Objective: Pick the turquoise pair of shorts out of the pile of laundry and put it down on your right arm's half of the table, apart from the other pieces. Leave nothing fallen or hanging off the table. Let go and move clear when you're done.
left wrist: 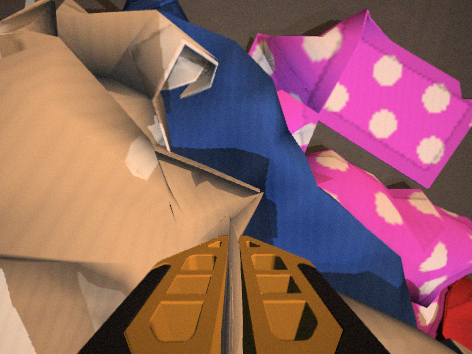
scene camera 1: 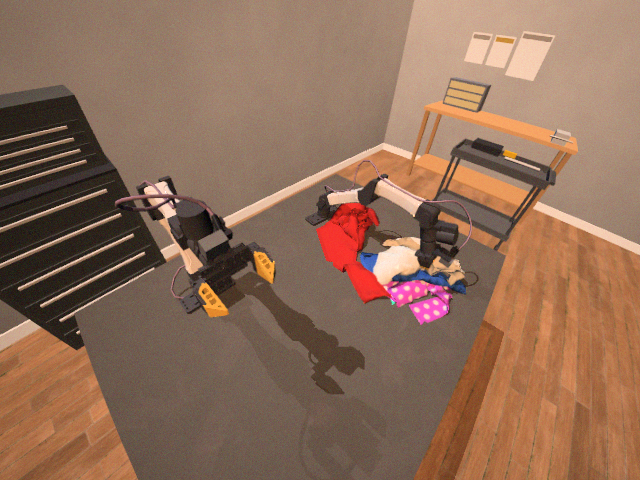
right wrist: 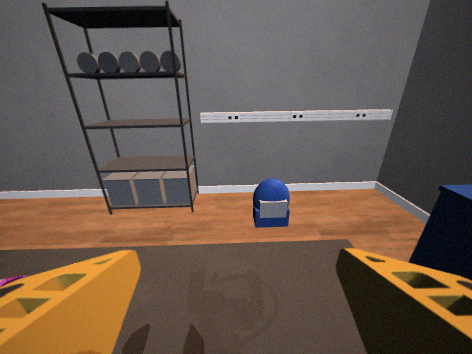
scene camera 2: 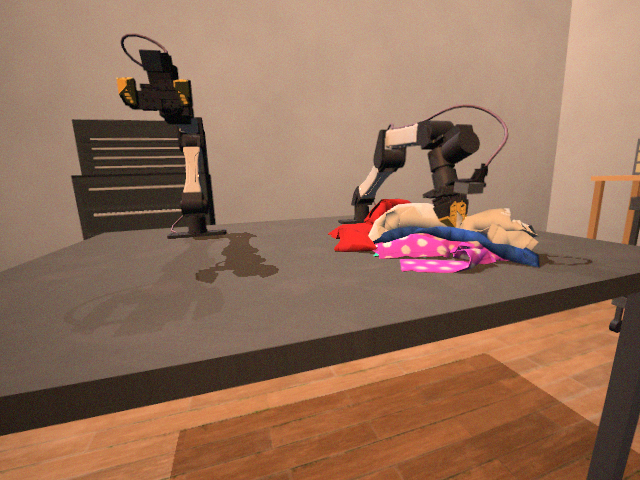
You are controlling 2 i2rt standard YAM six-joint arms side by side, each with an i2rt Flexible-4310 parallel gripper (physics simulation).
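A small turquoise bit of the shorts (scene camera 1: 392, 302) (scene camera 2: 375, 254) shows at the pile's lower left edge, under the pink piece; the rest is hidden. A cream garment (scene camera 1: 395, 264) (scene camera 2: 405, 215) (left wrist: 75, 175) lies on top, over a blue one (scene camera 1: 368, 261) (scene camera 2: 439, 233) (left wrist: 225, 115). A pink dotted piece (scene camera 1: 430, 308) (scene camera 2: 433, 266) (left wrist: 382, 100) lies at the pile's near side. My left gripper (scene camera 2: 454, 219) (left wrist: 234, 243) is low in the pile, shut on a fold of the cream garment. My right gripper (scene camera 1: 245, 295) (scene camera 2: 154, 85) (right wrist: 237, 258) is open and empty, high above the table.
A red garment (scene camera 1: 338, 243) (scene camera 2: 356, 237) (left wrist: 457, 310) lies to the left of the cream garment in the scene views and touches the pile. The table's edge (scene camera 2: 320, 348) runs along the near side. A black drawer cabinet (scene camera 1: 51, 206) stands behind the right arm.
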